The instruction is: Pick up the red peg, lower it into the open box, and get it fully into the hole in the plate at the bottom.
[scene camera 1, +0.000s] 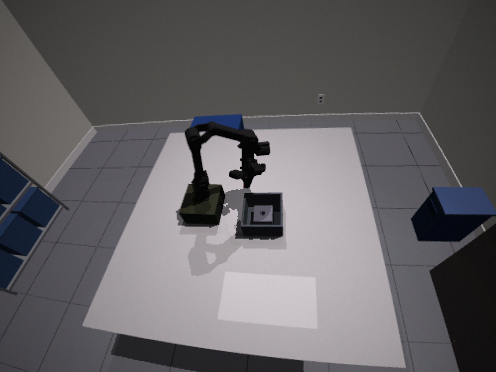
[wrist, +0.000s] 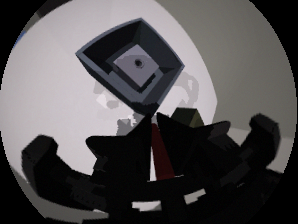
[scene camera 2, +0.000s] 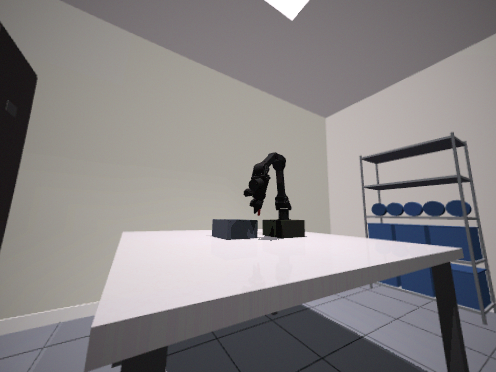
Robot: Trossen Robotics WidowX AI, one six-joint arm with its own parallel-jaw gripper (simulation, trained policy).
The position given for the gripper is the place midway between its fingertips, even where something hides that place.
Note:
In view: the gripper (wrist: 153,115), a dark box (scene camera 1: 248,228) and a grey plate (wrist: 134,67).
The dark box is seen too in the wrist view (wrist: 97,56) and in scene camera 2 (scene camera 2: 228,229). Scene camera 2 does not show the grey plate, which is hidden by the dark box.

